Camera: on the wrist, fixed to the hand. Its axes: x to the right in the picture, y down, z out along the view.
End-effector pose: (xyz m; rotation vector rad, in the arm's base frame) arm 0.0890 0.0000 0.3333 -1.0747 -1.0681 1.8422
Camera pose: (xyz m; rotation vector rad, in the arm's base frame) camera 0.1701 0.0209 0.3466 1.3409 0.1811 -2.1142
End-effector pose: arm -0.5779 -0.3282 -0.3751 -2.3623 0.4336 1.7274
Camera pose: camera -0.5027 -0.3174 -0.3374 0.9975 -1.6274 -1.4915
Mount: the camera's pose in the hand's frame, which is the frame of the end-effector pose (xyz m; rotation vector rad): -0.0161 -0.0347 -0.0757 -0.0747 -0.2790 1.5610
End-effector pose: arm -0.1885 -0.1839 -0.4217 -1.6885 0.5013 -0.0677
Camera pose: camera -0.2175 -0.2450 -0.3705 -0.9546 1.4543 1.2873
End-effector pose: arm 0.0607 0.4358 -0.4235 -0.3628 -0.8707 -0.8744
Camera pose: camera 0.0666 0.3774 -0.4847 -1.0357 -0.5439 0.6087
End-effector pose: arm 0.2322 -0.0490 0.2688 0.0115 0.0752 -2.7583
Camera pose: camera 0.2340 -0.0068 0.1953 -0.2290 0.0532 -1.1789
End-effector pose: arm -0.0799 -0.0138 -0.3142 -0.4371 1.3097 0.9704
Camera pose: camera -0.0974 -0.0959 -0.3266 0.8315 1.2225 2.2298
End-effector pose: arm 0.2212 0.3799 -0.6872 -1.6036 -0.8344 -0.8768
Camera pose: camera 0.1742 0.3106 -0.6735 -1.8376 0.4032 0.4476
